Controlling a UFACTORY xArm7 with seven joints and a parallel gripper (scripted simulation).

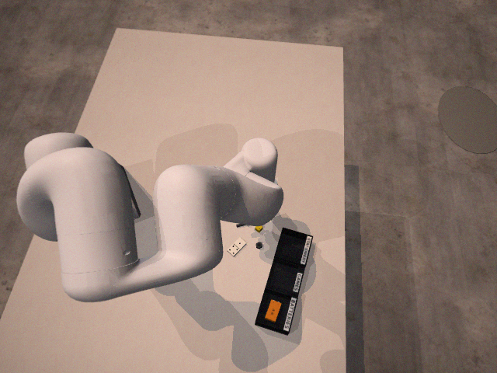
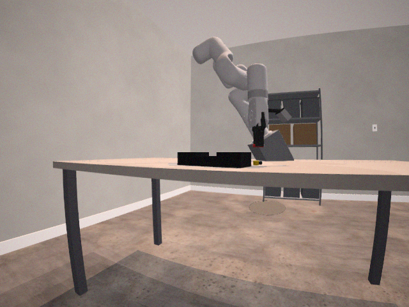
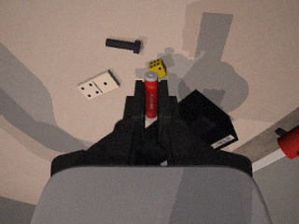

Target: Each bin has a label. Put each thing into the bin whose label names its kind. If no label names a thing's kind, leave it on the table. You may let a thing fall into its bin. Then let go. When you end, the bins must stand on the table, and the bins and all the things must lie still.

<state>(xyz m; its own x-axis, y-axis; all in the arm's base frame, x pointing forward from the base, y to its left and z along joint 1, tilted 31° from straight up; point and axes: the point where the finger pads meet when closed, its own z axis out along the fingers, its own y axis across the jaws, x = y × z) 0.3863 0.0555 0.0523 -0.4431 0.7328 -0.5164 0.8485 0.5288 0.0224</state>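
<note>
Right now my hand is 70 mm short of the orange battery, 220 mm to the left of it and 70 mm above it. The rest, counted from my hand: black screw: 30 mm behind, 80 mm below; yellow die: 10 mm ahead, 10 mm to the right, 80 mm below; red stick: 20 mm below.
</note>
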